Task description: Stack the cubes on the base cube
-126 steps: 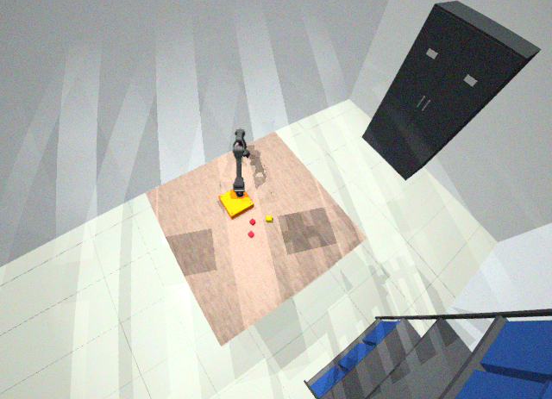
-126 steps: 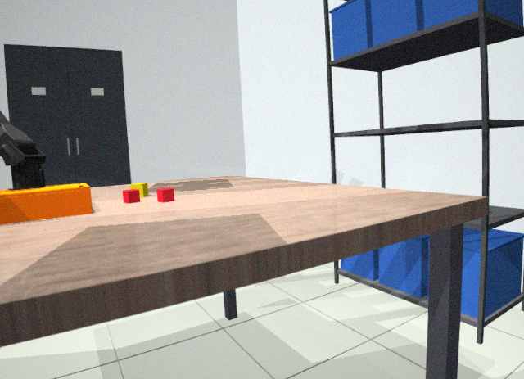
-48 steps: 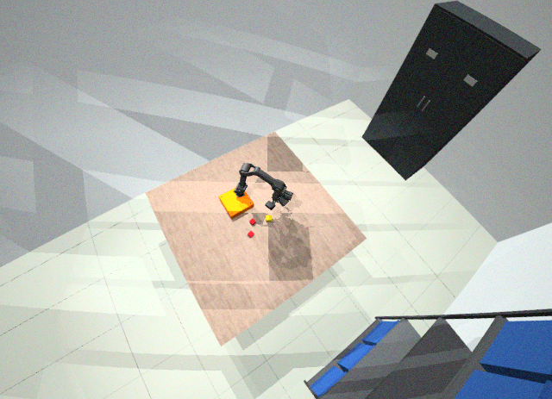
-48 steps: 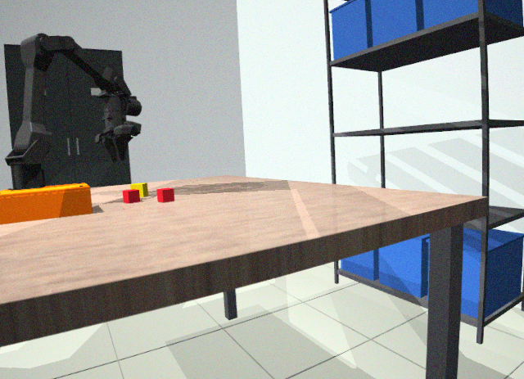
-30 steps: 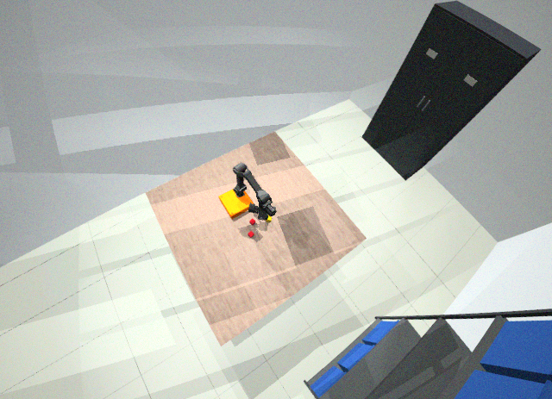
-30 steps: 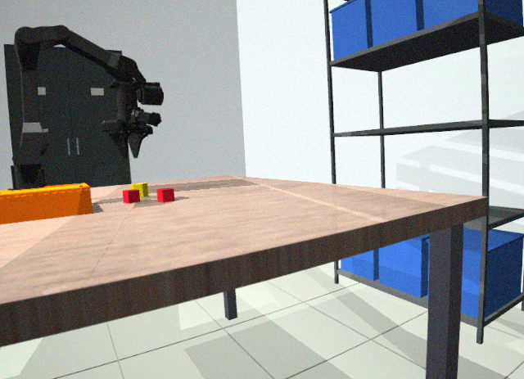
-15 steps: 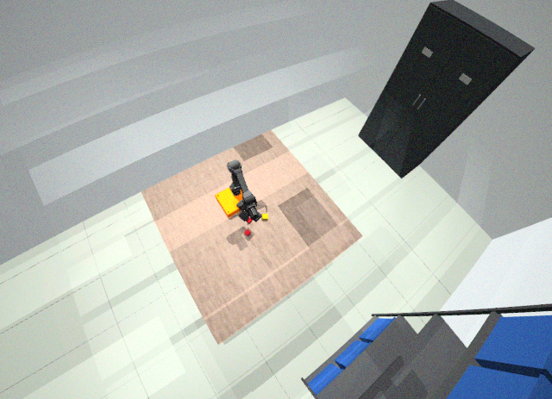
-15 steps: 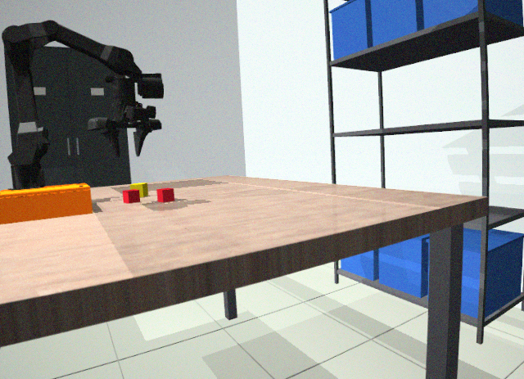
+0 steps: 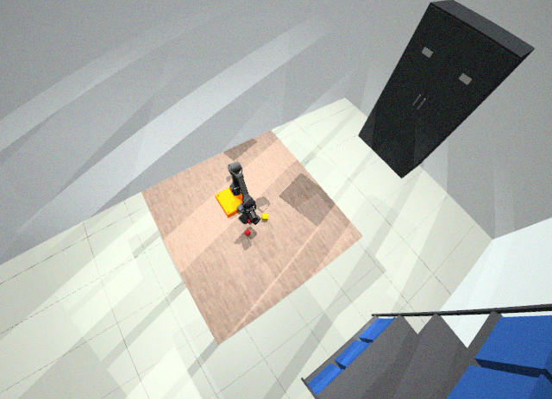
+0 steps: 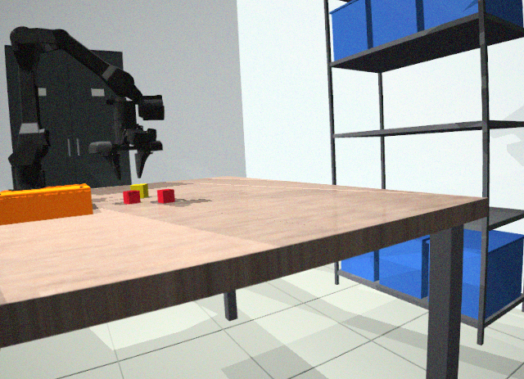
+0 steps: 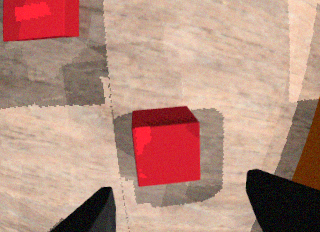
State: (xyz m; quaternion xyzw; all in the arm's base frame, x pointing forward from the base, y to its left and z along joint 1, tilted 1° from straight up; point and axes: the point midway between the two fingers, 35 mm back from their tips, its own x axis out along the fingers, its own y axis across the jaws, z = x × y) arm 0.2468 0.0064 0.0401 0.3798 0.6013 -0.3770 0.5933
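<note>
Right now my gripper tip is 130 mm to the right of the yellow base cube, 50 mm above it and 30 mm short of it. Also, from my gripper tip: red cube: 90 mm ahead, 50 mm to the right, 50 mm below.
</note>
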